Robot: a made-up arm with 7 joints.
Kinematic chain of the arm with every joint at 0, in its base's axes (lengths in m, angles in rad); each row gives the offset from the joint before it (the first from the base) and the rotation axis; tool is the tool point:
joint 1: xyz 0 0 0.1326 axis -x
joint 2: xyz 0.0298 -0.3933 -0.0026 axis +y
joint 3: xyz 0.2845 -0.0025 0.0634 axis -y
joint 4: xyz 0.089 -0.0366 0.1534 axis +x
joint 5: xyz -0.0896 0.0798 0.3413 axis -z
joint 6: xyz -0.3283 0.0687 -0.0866 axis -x
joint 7: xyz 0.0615 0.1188 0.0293 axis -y
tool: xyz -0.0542 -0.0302 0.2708
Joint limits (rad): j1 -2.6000..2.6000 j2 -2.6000..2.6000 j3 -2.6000..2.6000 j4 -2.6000..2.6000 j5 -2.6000..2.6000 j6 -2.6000..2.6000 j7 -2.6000..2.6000
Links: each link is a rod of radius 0.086 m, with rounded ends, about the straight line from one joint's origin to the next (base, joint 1, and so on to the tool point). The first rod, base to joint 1, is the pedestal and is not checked.
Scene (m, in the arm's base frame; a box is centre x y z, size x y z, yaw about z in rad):
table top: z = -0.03
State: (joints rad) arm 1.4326 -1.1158 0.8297 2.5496 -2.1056 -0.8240 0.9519
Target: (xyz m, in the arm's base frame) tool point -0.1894 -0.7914 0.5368
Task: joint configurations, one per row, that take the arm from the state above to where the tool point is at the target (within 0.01 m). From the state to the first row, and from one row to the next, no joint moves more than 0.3 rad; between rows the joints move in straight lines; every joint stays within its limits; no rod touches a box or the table.
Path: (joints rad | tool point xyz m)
1: 1.2874 -1.2553 1.0946 2.3231 -2.2045 -0.8983 0.7996 | 0.1065 0.5875 0.8629
2: 1.1421 -1.3947 1.3594 2.0967 -2.3034 -0.9726 0.6474 | -0.2112 0.3242 1.0528
3: 0.9969 -1.5342 1.6243 1.8702 -2.4022 -1.0469 0.4951 | -0.4169 -0.1112 1.0385
4: 0.8517 -1.6736 1.8892 1.6438 -2.5011 -1.1212 0.3429 | -0.4078 -0.5395 0.8260
5: 0.7064 -1.8131 2.1540 1.4173 -2.6000 -1.1955 0.1906 | -0.1894 -0.7914 0.5368

